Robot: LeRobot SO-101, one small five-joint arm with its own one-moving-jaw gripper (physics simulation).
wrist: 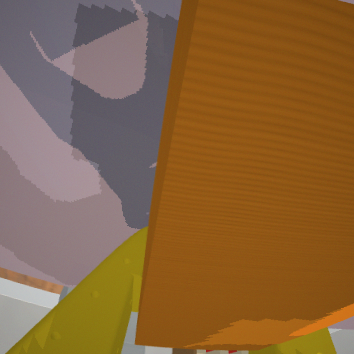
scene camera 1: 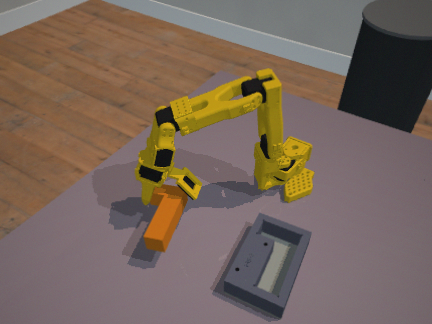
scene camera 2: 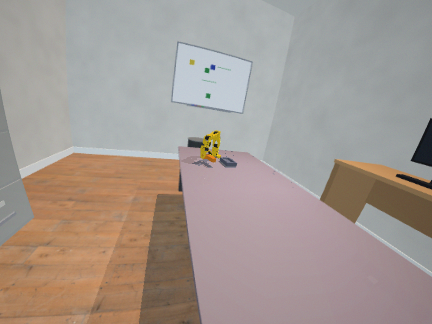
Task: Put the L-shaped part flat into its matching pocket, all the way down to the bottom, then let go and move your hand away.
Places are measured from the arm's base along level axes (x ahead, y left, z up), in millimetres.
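Pixels of known places: hand, its tool point: [wrist: 160, 245] [scene camera 1: 150, 193] [scene camera 2: 201, 157]; arm's base, origin of its link: [scene camera 1: 279, 187] [scene camera 2: 215, 157].
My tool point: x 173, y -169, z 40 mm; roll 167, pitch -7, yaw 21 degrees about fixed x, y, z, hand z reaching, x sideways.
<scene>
Ahead of a thing's pixels: the offset from my tool point to its middle. "pt": to the spot under its first point. Level surfaces: height alone.
The orange L-shaped part {dx +37, dy +50, dz +12 mm} [scene camera 1: 165, 222] [scene camera 2: 211, 158] [wrist: 250, 175] is held a little above the table, with its shadow apart from it. Its long leg points toward the front in scene camera 1, and its short leg lies between the jaws. My gripper [scene camera 1: 170, 196] is shut on the part; in the wrist view one yellow jaw presses at its left side, and the part hides most of the other jaw. The dark grey block {dx -7, dy +232, dz -22 mm} [scene camera 1: 296, 270] [scene camera 2: 228, 162] with the pocket {pt dx -11, dy +241, dz -35 mm} [scene camera 1: 274, 267] stands on the table, to the right of the part and apart from it. The pocket has a pale floor.
The arm's yellow base [scene camera 1: 270, 172] stands on the mauve table {dz -40 mm} [scene camera 1: 370, 200] [scene camera 2: 260, 240], behind the block. A dark round bin [scene camera 1: 390, 70] stands beyond the table's back edge. A desk [scene camera 2: 345, 195] stands off to the right in scene camera 2.
</scene>
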